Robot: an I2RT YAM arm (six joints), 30 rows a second.
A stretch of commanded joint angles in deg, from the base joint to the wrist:
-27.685 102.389 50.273 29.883 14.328 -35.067
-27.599 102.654 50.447 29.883 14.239 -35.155
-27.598 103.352 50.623 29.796 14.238 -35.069
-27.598 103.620 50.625 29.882 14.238 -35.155
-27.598 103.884 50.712 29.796 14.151 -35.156
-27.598 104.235 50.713 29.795 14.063 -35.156
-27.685 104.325 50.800 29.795 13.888 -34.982
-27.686 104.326 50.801 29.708 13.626 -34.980
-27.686 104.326 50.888 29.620 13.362 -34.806
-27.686 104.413 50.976 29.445 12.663 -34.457
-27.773 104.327 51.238 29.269 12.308 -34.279
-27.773 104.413 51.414 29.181 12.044 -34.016
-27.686 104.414 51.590 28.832 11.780 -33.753
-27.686 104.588 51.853 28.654 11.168 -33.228
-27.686 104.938 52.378 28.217 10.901 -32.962
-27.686 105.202 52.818 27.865 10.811 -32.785
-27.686 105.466 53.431 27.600 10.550 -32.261
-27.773 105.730 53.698 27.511 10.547 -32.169
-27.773 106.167 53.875 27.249 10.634 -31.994
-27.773 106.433 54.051 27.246 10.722 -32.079
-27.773 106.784 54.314 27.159 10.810 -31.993
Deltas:
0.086 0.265 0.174 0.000 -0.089 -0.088
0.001 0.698 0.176 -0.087 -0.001 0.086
0.000 0.268 0.002 0.086 0.000 -0.086
0.000 0.264 0.087 -0.086 -0.087 -0.001
0.000 0.351 0.001 -0.001 -0.088 0.000
-0.087 0.090 0.087 0.000 -0.175 0.174
-0.001 0.001 0.001 -0.087 -0.262 0.002
0.000 0.000 0.087 -0.088 -0.264 0.174
0.000 0.087 0.088 -0.175 -0.699 0.349
-0.087 -0.086 0.262 -0.176 -0.355 0.178
0.000 0.086 0.176 -0.088 -0.264 0.263
0.087 0.001 0.176 -0.349 -0.264 0.263
0.000 0.174 0.263 -0.178 -0.612 0.525
0.000 0.350 0.525 -0.437 -0.267 0.266
0.000 0.264 0.440 -0.352 -0.090 0.177
0.000 0.264 0.613 -0.265 -0.261 0.524
-0.087 0.264 0.267 -0.089 -0.003 0.092
0.000 0.437 0.177 -0.262 0.087 0.175
0.000 0.266 0.176 -0.003 0.088 -0.085
0.000 0.351 0.263 -0.087 0.088 0.086

